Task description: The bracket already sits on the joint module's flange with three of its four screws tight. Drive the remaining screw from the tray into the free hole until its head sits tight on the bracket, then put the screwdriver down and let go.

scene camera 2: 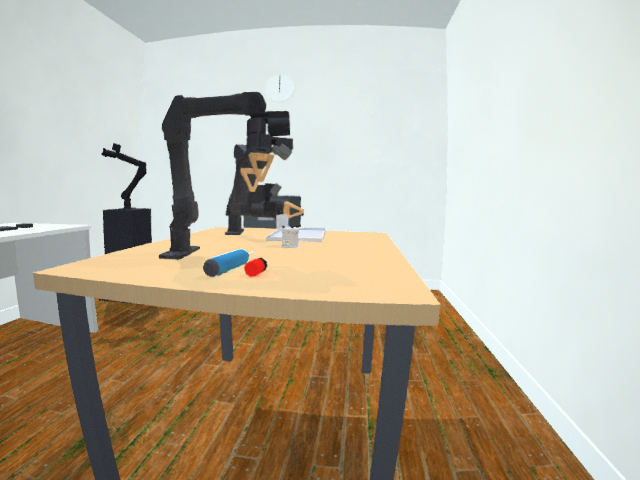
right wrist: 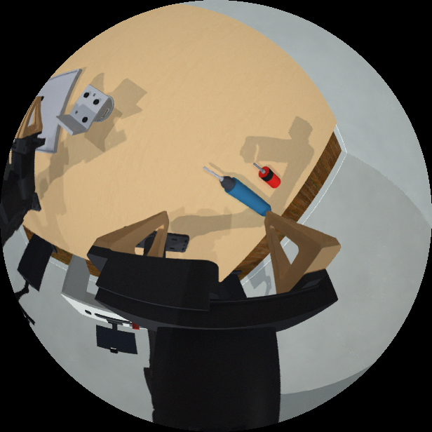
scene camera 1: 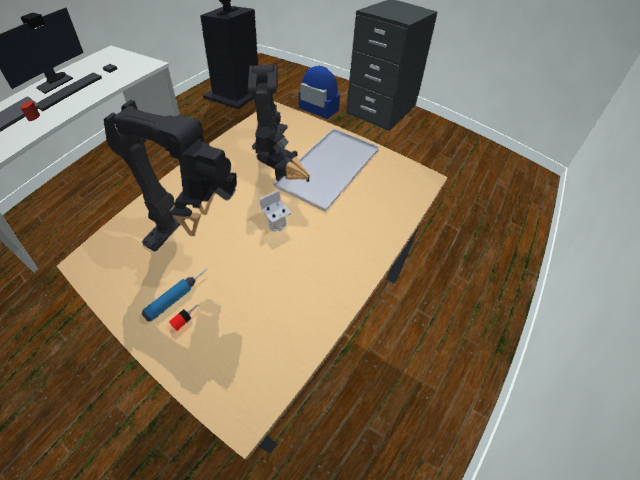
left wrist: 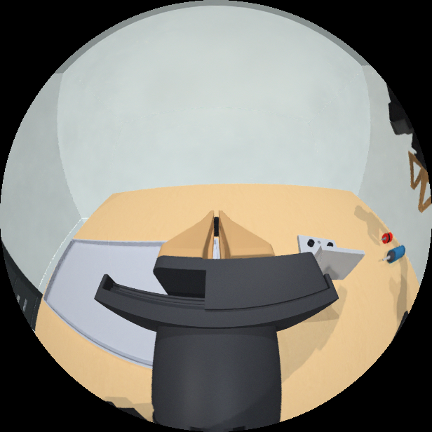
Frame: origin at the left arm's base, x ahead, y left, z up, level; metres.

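Seen in the pictures: left gripper, between the fingertips: [scene camera 2: 303, 211] [scene camera 1: 309, 177]; right gripper, between the fingertips: [scene camera 2: 256, 187] [scene camera 1: 198, 224]; left arm's base, origin of its link: [scene camera 2: 234, 232]; right arm's base, origin of its link: [scene camera 2: 180, 253] [scene camera 1: 167, 227].
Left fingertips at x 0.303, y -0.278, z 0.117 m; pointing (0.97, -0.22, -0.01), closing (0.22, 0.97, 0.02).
Pixels of each thing's top centre, then the offset from my left fingertips to it. "*": a spot on its surface instead. Level surfaces: height alone.
- joint module, centre of its top: [scene camera 1: 276, 210] [scene camera 2: 290, 228] 0.053 m back, 0.131 m right, 0.053 m down
- grey tray, centre of its top: [scene camera 1: 330, 163] [scene camera 2: 299, 231] 0.005 m back, 0.208 m left, 0.101 m down
- blue screwdriver, a spot on its surface: [scene camera 2: 227, 262] * 0.203 m back, 0.569 m right, 0.090 m down
- wooden table, height of its surface: 0.117 m down
The bracket [scene camera 1: 269, 200] [left wrist: 344, 264] [right wrist: 74, 124] sits on the joint module [scene camera 1: 277, 225] [scene camera 2: 290, 239], with three dark screw heads and a free hole. My left gripper [scene camera 1: 308, 178] [scene camera 2: 303, 211] [left wrist: 216, 215] is shut on the black screw, above the near part of the grey tray [scene camera 1: 341, 160] [left wrist: 100, 280]. A blue screwdriver [scene camera 1: 168, 299] [scene camera 2: 227, 262] [right wrist: 248, 197] and a short red and black one [scene camera 1: 179, 320] [scene camera 2: 254, 267] [right wrist: 270, 178] lie side by side on the table. My right gripper [scene camera 1: 200, 223] [scene camera 2: 255, 184] [right wrist: 216, 216] is open and empty, raised above the table.
The wooden table [scene camera 1: 310, 289] carries both arms. Behind it in scene camera 1 stand a dark cabinet [scene camera 1: 385, 67], a blue backpack [scene camera 1: 318, 85] and a black pedestal [scene camera 1: 230, 56]. A white desk [scene camera 1: 124, 67] with a monitor stands at the left.
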